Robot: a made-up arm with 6 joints.
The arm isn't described. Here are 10 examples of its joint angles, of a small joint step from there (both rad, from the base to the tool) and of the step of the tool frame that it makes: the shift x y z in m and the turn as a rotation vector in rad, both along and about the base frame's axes.
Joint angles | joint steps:
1: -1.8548 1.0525 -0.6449 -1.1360 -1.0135 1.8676 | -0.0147 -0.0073 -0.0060 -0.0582 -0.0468 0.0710
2: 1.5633 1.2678 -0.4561 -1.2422 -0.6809 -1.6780 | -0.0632 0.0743 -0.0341 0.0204 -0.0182 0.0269
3: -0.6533 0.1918 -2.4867 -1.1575 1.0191 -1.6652 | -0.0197 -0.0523 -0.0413 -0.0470 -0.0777 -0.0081
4: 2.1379 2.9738 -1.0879 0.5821 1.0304 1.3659 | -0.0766 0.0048 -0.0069 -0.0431 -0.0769 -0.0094
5: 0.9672 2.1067 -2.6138 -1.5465 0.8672 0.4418 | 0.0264 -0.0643 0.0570 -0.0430 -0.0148 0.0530
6: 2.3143 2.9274 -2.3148 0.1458 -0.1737 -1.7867 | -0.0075 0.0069 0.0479 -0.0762 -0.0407 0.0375
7: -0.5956 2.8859 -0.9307 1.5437 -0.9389 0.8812 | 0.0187 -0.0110 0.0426 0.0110 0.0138 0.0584
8: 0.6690 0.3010 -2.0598 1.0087 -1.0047 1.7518 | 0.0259 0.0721 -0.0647 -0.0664 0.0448 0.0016
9: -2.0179 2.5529 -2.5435 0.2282 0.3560 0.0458 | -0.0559 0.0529 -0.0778 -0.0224 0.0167 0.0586
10: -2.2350 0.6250 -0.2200 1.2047 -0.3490 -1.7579 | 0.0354 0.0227 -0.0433 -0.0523 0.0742 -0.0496
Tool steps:
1: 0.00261 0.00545 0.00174 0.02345 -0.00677 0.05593
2: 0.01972 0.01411 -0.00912 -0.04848 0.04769 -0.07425
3: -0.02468 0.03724 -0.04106 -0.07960 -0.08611 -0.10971
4: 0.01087 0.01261 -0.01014 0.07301 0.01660 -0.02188
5: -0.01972 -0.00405 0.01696 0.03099 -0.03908 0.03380
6: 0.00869 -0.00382 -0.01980 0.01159 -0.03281 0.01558
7: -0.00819 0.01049 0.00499 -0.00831 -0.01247 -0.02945
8: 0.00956 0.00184 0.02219 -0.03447 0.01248 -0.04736
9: -0.03758 0.01343 -0.00387 -0.01908 -0.02813 -0.06971
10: 0.00862 -0.01880 0.01122 0.06315 0.04737 0.12530
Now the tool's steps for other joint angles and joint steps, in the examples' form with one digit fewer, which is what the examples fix.
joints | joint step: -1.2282 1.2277 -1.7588 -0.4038 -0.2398 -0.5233 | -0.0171 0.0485 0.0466 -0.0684 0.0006 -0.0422
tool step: 0.0104 -0.0404 -0.0322 0.0577 0.1122 -0.0840
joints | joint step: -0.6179 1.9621 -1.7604 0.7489 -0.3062 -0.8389 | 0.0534 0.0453 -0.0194 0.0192 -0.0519 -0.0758
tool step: 0.0236 0.0167 -0.0140 -0.0459 0.0372 0.0069
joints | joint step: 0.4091 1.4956 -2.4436 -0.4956 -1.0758 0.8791 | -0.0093 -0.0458 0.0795 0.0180 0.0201 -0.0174
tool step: 0.0042 -0.0019 -0.0010 0.0051 0.0504 -0.0131
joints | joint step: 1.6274 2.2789 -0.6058 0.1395 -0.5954 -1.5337 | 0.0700 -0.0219 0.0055 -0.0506 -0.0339 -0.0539
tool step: -0.0247 0.0056 0.0084 0.0495 -0.0296 0.1649
